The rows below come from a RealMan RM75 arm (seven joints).
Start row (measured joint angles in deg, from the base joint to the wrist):
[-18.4, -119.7, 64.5, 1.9, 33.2, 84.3, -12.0]
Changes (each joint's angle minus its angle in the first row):
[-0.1, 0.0, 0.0, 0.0, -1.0, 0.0, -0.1]
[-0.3, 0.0, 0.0, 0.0, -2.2, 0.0, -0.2]
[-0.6, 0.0, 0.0, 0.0, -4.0, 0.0, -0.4]
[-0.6, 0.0, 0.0, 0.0, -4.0, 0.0, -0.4]
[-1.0, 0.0, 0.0, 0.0, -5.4, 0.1, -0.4]
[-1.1, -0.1, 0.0, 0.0, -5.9, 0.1, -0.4]
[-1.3, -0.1, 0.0, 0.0, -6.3, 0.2, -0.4]
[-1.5, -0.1, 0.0, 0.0, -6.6, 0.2, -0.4]
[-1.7, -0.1, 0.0, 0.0, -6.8, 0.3, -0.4]
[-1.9, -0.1, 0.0, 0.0, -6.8, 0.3, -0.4]
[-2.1, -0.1, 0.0, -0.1, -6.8, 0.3, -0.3]
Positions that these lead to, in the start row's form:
[-18.5, -119.7, 64.5, 1.9, 32.2, 84.3, -12.1]
[-18.7, -119.7, 64.5, 1.9, 31.0, 84.3, -12.2]
[-19.0, -119.7, 64.5, 1.9, 29.2, 84.3, -12.4]
[-19.0, -119.7, 64.5, 1.9, 29.2, 84.3, -12.4]
[-19.4, -119.7, 64.5, 1.9, 27.8, 84.4, -12.4]
[-19.5, -119.8, 64.5, 1.9, 27.3, 84.4, -12.4]
[-19.7, -119.8, 64.5, 1.9, 26.9, 84.5, -12.4]
[-19.9, -119.8, 64.5, 1.9, 26.6, 84.5, -12.4]
[-20.1, -119.8, 64.5, 1.9, 26.4, 84.6, -12.4]
[-20.3, -119.8, 64.5, 1.9, 26.4, 84.6, -12.4]
[-20.5, -119.8, 64.5, 1.8, 26.4, 84.6, -12.3]

